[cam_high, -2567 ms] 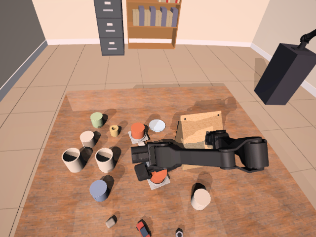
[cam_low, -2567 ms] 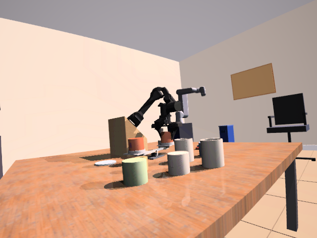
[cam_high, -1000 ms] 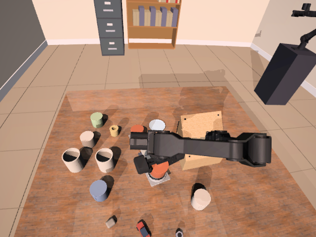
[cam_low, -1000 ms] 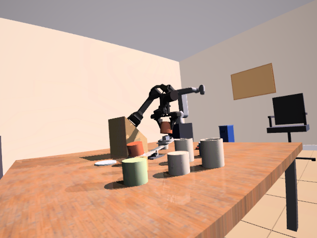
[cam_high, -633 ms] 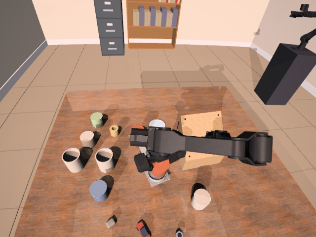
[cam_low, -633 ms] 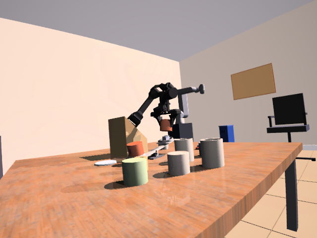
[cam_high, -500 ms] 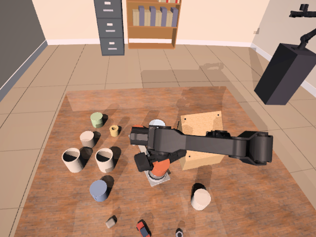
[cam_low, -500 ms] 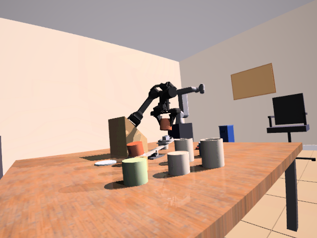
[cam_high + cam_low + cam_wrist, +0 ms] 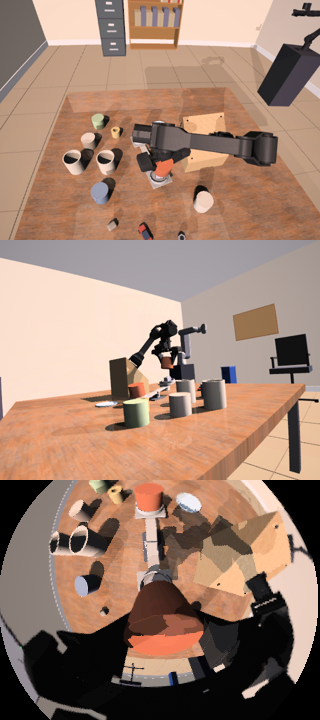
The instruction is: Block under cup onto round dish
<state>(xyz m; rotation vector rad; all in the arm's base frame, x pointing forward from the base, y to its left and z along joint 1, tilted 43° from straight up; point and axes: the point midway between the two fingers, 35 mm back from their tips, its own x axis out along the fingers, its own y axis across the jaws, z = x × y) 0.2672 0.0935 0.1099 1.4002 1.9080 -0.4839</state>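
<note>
Now: the pale block 1 cm ahead of my gripper tip, 1 cm to the right of it and 8 cm below it. Round my gripper tip: blue cylinder 26 cm ahead, 6 cm to the left, 13 cm below; then orange cup 10 cm ahead, 27 cm to the right, 11 cm below; then toy car 7 cm ahead, 20 cm to the left, 16 cm below.
</note>
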